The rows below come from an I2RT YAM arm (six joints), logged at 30 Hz.
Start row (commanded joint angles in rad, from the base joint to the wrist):
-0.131 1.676 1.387 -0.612 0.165 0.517
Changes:
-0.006 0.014 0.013 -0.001 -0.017 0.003
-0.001 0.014 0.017 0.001 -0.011 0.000
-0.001 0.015 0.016 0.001 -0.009 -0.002
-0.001 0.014 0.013 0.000 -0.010 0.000
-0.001 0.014 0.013 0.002 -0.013 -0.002
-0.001 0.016 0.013 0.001 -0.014 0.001
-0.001 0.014 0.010 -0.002 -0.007 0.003
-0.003 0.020 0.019 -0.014 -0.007 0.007
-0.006 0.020 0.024 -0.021 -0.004 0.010
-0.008 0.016 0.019 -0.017 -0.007 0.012
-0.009 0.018 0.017 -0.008 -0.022 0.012
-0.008 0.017 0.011 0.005 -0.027 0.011
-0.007 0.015 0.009 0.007 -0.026 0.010
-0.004 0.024 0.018 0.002 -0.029 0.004
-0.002 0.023 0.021 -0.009 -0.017 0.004
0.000 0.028 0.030 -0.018 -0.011 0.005
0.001 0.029 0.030 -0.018 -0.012 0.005
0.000 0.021 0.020 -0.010 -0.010 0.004
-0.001 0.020 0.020 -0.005 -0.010 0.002
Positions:
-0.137 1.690 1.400 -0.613 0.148 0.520
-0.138 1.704 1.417 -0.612 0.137 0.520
-0.139 1.719 1.433 -0.611 0.128 0.518
-0.140 1.733 1.446 -0.611 0.118 0.518
-0.141 1.747 1.459 -0.609 0.105 0.516
-0.142 1.763 1.472 -0.608 0.091 0.517
-0.143 1.777 1.482 -0.610 0.084 0.520
-0.146 1.797 1.501 -0.624 0.077 0.527
-0.152 1.817 1.525 -0.645 0.073 0.537
-0.160 1.833 1.544 -0.662 0.066 0.549
-0.169 1.851 1.561 -0.670 0.044 0.561
-0.177 1.868 1.572 -0.665 0.017 0.572
-0.184 1.883 1.581 -0.658 -0.009 0.582
-0.188 1.907 1.599 -0.656 -0.038 0.586
-0.190 1.930 1.620 -0.665 -0.055 0.590
-0.190 1.958 1.650 -0.683 -0.066 0.595
-0.189 1.987 1.680 -0.701 -0.078 0.600
-0.189 2.008 1.700 -0.711 -0.088 0.604
-0.190 2.028 1.720 -0.716 -0.098 0.606

